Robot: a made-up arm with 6 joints.
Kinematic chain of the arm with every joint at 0, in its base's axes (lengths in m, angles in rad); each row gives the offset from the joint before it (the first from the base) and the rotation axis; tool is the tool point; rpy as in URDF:
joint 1: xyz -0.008 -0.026 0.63 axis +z
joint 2: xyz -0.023 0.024 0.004 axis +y
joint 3: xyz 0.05 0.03 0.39 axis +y
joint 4: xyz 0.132 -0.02 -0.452 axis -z
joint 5: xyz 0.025 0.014 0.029 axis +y
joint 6: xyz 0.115 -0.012 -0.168 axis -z
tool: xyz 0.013 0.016 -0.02 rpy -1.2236 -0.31 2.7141
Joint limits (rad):
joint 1: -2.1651..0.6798
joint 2: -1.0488..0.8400
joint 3: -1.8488..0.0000
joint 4: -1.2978..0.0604
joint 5: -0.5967..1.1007
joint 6: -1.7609..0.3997
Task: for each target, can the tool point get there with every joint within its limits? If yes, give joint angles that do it. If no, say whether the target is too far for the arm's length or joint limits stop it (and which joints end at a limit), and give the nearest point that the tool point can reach.
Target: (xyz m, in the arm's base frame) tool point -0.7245 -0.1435 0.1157
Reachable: no: joint limits stop it (at a limit: joint 1, joint 2, joint 4, joint 5, joint 6) | nearest point -0.3113 -0.3713 0.2755 | short by 0.498 m
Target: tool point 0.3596 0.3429 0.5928
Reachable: yes | joints 0.4570 0.0093 -0.4316 -0.7469 -0.2197 -0.8702
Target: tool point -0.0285 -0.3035 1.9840
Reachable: no: too far | nearest point -0.0225 -0.2218 1.6179 | short by 0.375 m
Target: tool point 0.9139 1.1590 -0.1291
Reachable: no: too far | nearest point 0.5548 0.5708 0.4222 | short by 0.883 m
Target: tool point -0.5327 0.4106 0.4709
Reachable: no: joint limits stop it (at a limit: joint 1, joint 2, joint 3, joint 4, joint 5) | nearest point -0.1423 0.2085 0.3860 | short by 0.448 m
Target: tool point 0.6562 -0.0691 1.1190
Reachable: yes | joints -0.0915 0.0044 -1.5988 -0.5861 0.9517 0.1986
